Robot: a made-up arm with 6 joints.
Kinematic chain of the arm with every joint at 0, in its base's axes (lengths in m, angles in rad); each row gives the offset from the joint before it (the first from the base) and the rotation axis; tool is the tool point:
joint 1: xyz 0 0 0.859 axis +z
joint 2: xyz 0.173 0 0 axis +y
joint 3: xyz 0 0 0.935 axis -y
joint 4: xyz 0 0 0.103 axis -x
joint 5: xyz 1.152 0 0 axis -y
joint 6: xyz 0.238 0 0 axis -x
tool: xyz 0 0 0
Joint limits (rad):
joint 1: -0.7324..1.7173
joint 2: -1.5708..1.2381
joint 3: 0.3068..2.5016
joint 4: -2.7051..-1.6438
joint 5: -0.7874..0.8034
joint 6: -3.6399..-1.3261
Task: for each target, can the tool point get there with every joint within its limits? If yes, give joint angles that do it. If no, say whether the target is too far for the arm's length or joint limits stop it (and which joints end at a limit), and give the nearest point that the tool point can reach.
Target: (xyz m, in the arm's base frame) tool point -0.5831 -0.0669 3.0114
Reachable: yes | joints 0.3446 -0.4468 1.2772 -1.8168 -0.6196 -3.3074
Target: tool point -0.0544 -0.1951 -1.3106
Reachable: no: joint limits stop it (at a limit: joint 2, joint 3, joint 4, joint 5) | nearest point -0.3618 -1.2975 -0.3525 | short by 1.493 m
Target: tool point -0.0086 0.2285 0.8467
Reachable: no: joint limits stop it (at a limit: joint 1, joint 3, joint 4, joint 5) | nearest point -1.2669 1.2351 0.7871 | short by 1.613 m
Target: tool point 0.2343 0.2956 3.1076
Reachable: yes | joints 1.0369 0.3760 1.9887 -1.9126 0.2305 -2.7813
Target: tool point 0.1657 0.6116 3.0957
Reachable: yes | joints 1.1894 0.0623 1.1736 -2.5833 -0.6260 -1.8581
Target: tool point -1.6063 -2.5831 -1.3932
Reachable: no: too far | nearest point -0.9262 -1.4895 -0.1210 | short by 1.810 m
